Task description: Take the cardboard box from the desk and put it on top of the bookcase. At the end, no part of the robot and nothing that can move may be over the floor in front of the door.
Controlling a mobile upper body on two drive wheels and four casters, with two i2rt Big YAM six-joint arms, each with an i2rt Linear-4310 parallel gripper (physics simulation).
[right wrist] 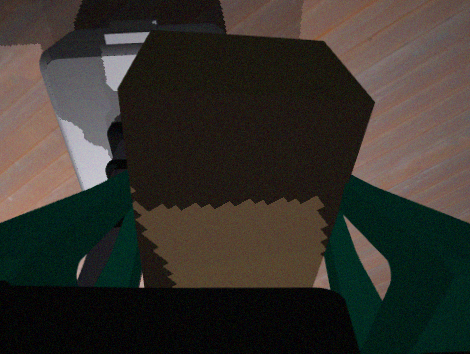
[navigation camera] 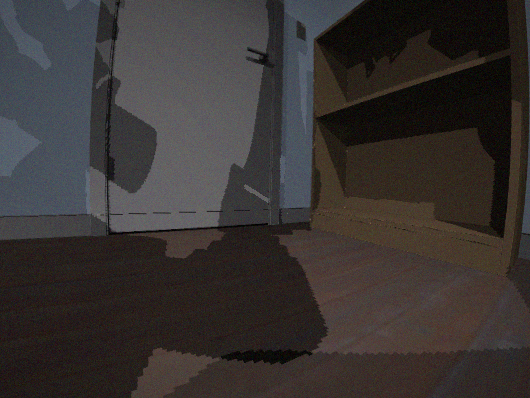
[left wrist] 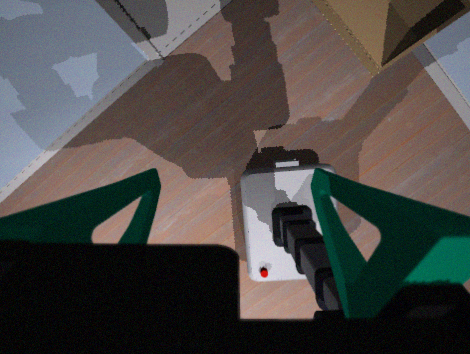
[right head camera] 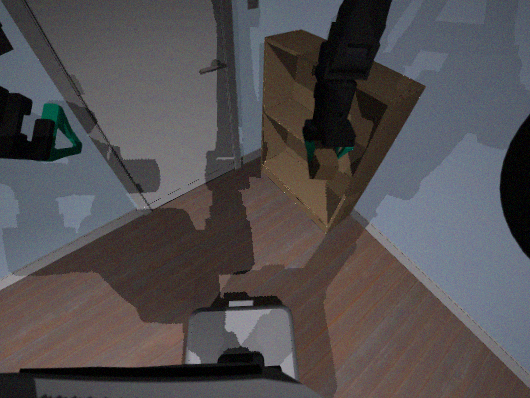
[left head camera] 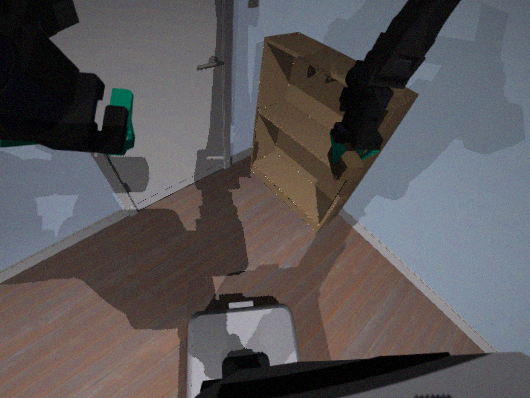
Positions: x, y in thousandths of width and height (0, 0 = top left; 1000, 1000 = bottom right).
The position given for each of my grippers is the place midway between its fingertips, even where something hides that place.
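The brown cardboard box (right wrist: 507, 419) is visible; in the navigation camera view the brown cardboard box is out of frame, and in the left wrist view it is out of frame too. The brown bookcase (navigation camera: 829, 459) is visible, also as the brown bookcase (right head camera: 720, 265) and the brown bookcase (left head camera: 586, 190). Of the grippers, I see my left gripper (left head camera: 180, 351), my left gripper (left wrist: 501, 501) and my left gripper (right head camera: 97, 371). I likewise see my right gripper (right head camera: 607, 403), my right gripper (right wrist: 499, 499) and my right gripper (left head camera: 650, 408).
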